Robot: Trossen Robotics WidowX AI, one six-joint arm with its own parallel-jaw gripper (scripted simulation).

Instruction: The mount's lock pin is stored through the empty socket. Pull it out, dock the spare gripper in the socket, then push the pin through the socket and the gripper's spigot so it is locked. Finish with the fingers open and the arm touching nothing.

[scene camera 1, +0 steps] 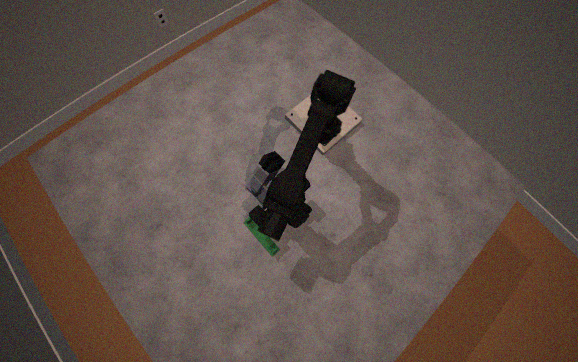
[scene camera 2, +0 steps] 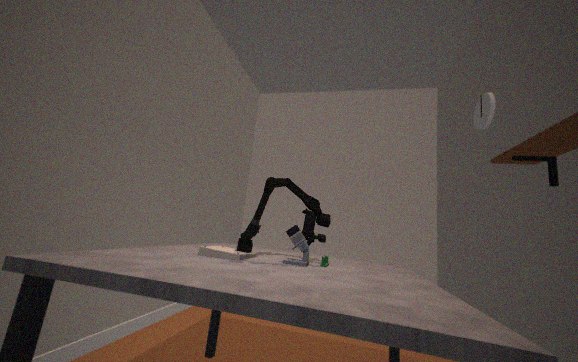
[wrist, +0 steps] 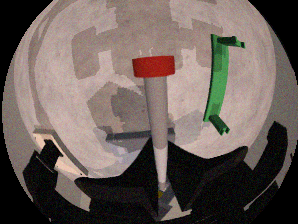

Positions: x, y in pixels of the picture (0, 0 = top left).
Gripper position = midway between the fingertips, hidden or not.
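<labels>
Lock pin (wrist: 154, 69), carried by the gripper (wrist: 155, 140).
</labels>
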